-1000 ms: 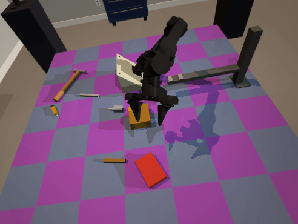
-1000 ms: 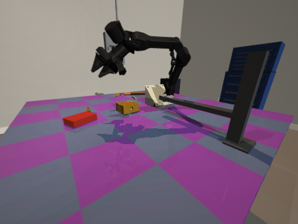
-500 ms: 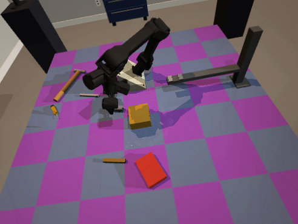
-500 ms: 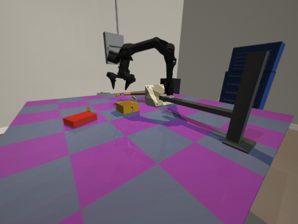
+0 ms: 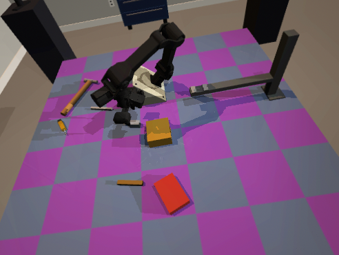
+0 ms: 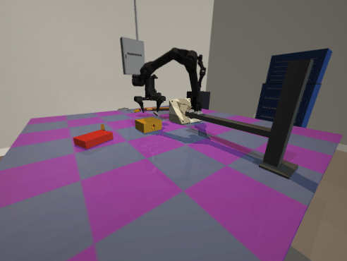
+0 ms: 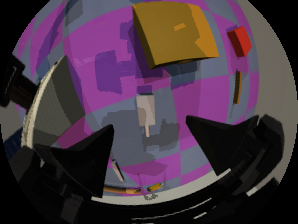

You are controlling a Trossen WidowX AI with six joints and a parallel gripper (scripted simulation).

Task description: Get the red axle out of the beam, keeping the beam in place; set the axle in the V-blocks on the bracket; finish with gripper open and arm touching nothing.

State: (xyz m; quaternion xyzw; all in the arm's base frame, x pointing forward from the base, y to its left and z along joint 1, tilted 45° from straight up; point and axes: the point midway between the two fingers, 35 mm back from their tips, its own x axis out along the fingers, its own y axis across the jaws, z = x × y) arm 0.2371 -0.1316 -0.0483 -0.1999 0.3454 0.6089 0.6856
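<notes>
My gripper tip is now 1 cm past the pale grey stub, 2 cm to the left of it and 5 cm above it. From my gripper tip the other things lie so: orange beam: 8 cm ahead, 11 cm to the left, 4 cm below; orange stick: 28 cm ahead, 3 cm to the right, 6 cm below; grey pin: 15 cm behind, 18 cm to the right, 6 cm below.
</notes>
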